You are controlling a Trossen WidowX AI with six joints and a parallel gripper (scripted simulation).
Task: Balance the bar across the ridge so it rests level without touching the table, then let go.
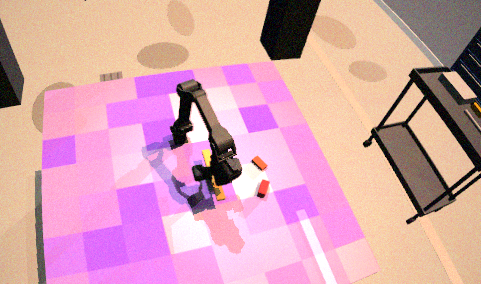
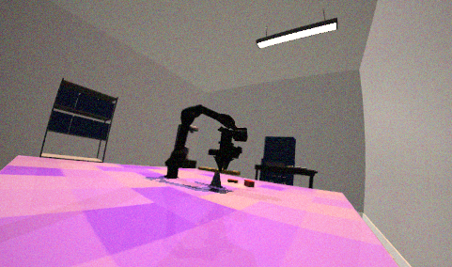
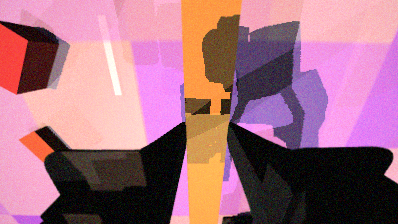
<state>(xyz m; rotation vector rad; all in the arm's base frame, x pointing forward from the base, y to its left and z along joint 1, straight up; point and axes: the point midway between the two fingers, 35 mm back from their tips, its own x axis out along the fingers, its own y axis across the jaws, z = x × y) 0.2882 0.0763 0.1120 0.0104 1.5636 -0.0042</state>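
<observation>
The long bar is 30 mm behind my gripper tip. The rest, counted from my gripper tip: red block: 60 mm ahead, 210 mm to the left, 60 mm below; orange block: 70 mm behind, 240 mm to the left, 70 mm below.
</observation>
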